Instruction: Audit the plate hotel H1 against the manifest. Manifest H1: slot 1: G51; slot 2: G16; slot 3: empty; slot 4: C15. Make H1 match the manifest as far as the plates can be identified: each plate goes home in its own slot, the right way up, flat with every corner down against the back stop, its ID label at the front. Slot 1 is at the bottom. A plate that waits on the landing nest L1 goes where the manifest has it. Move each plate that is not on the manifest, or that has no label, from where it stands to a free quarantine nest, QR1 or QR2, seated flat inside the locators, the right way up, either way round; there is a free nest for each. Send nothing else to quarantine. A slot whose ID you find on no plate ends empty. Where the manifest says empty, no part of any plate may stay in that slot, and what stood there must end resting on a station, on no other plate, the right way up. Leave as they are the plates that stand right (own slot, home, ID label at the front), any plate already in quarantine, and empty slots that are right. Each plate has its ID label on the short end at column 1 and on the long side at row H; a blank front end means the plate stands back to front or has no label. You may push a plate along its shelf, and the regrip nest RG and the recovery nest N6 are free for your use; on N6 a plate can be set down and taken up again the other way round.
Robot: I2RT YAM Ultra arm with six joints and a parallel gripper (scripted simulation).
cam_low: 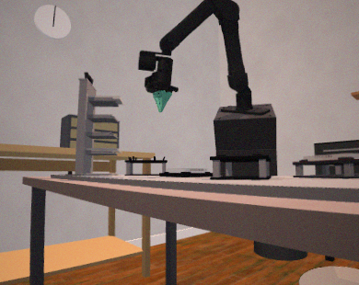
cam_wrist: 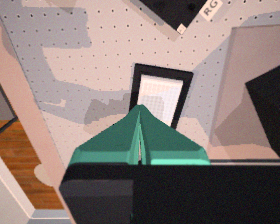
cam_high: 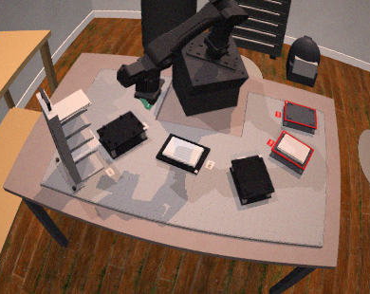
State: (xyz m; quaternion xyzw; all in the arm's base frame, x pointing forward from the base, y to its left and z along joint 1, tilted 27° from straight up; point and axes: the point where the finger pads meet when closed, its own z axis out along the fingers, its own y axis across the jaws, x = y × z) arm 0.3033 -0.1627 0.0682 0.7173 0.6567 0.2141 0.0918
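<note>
Right now the recovery nest N6 is 240 mm below my hand, 110 mm to the left of it and 30 mm behind it. Round my hand: RG label (240 mm below, 110 mm behind, 70 mm to the right); black regrip nest (190 mm below, 130 mm to the right, 20 mm behind); H1 tag (240 mm below, 130 mm ahead, 120 mm to the right).
</note>
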